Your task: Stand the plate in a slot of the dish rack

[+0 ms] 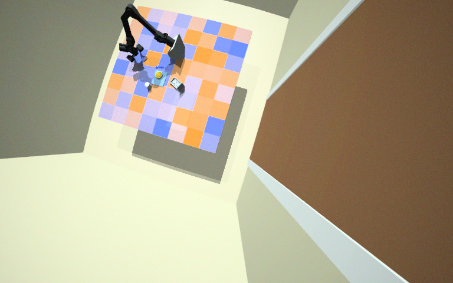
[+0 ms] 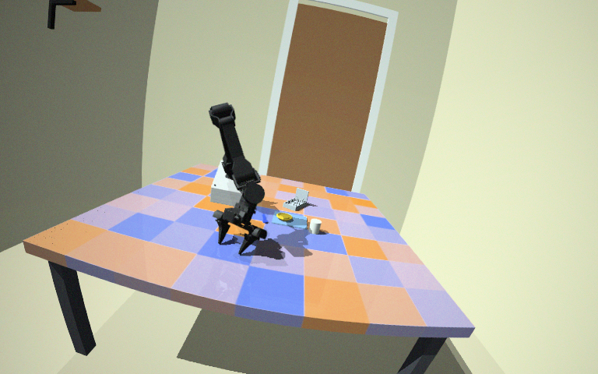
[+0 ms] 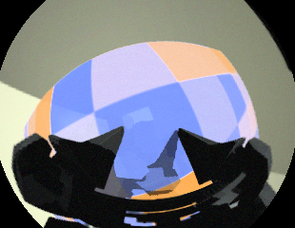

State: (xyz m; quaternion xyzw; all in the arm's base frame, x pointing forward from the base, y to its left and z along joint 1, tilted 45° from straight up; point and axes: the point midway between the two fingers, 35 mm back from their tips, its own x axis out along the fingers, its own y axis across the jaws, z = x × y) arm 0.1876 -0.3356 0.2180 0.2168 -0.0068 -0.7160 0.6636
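My gripper tip is 33 cm to the right of the yellow plate, 11 cm short of it and 1 cm below it. The rest, counted from my gripper tip: light blue mat 35 cm to the left, 14 cm ahead; then white cup 28 cm to the left, 25 cm ahead, 2 cm above.
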